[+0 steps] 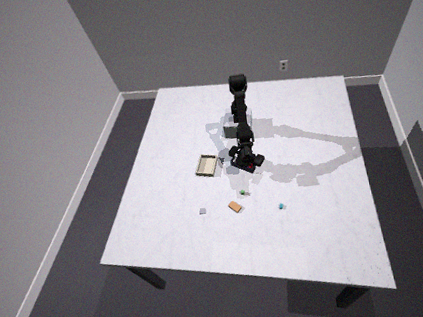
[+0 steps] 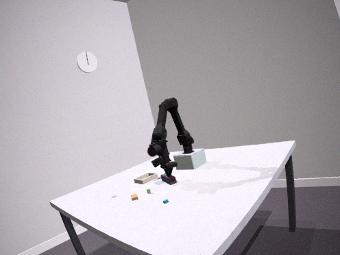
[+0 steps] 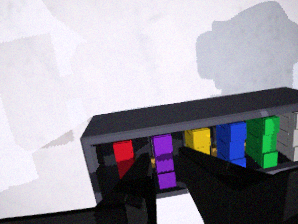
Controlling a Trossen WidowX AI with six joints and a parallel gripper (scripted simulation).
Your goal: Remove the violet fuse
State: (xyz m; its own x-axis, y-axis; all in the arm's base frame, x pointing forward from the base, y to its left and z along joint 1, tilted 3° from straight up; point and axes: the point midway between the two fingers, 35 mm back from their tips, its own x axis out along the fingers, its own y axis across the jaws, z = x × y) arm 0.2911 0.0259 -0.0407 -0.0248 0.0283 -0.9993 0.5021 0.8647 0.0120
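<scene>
Now: gripper tip 1 cm above the violet fuse. The rest, counted from my gripper tip: cream tray: 4 cm behind, 23 cm to the right, 3 cm below; then green piece: 16 cm ahead, 4 cm to the right, 2 cm below; then teal piece: 25 cm ahead, 15 cm to the left, 3 cm below.
</scene>
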